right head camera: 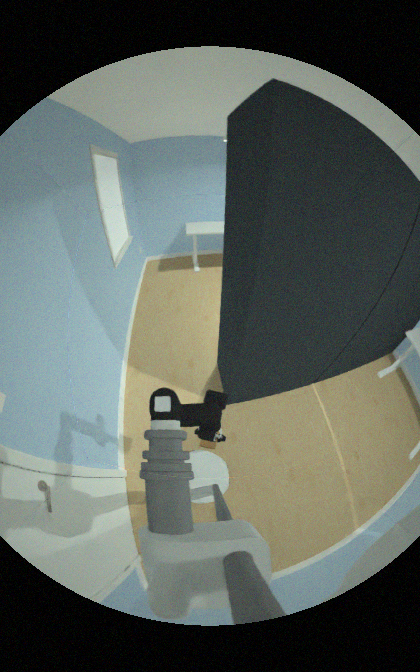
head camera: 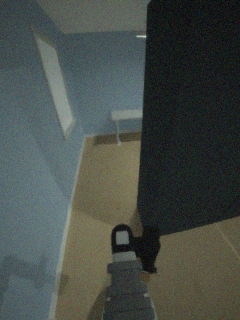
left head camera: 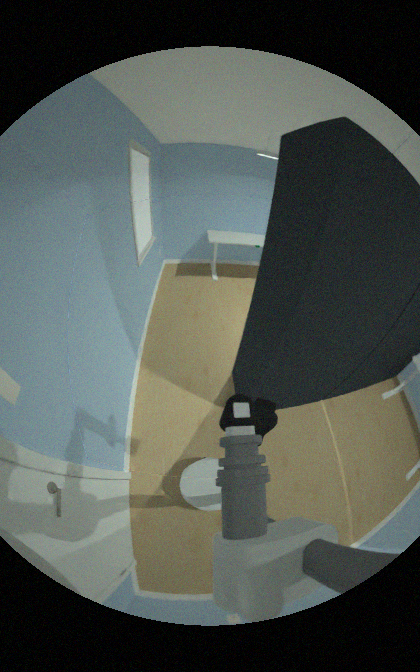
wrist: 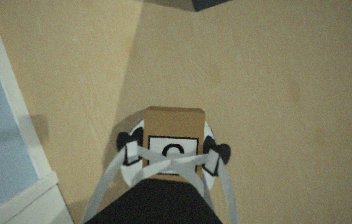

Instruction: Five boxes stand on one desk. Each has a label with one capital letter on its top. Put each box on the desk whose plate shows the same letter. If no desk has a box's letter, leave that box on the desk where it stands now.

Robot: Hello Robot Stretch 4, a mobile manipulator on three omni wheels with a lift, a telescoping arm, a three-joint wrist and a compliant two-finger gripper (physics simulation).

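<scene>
My gripper [wrist: 173,143] [right head camera: 212,438] is shut on a brown box [wrist: 175,121] [right head camera: 208,444] and holds it above the floor over the white round base. The box's white label faces up; a rounded black letter shows its upper arc, and the finger straps cover its lower part, so I cannot tell the letter for certain. A white desk [head camera: 127,115] [left head camera: 235,237] [right head camera: 204,228] stands at the far wall, its right part hidden by a dark partition. A small piece of a green plate [left head camera: 257,246] shows on its front edge, its letter unreadable. The other boxes do not show.
The tall dark partition [head camera: 192,115] [left head camera: 325,260] [right head camera: 300,240] stands ahead to the right, its near lower corner close beyond the wrist. A blue wall with a window [head camera: 54,82] [left head camera: 142,202] [right head camera: 111,206] runs along the left. White desk legs [left head camera: 400,387] [right head camera: 391,369] show at the right edge. A door with a handle [left head camera: 58,501] [right head camera: 47,499] is at the lower left.
</scene>
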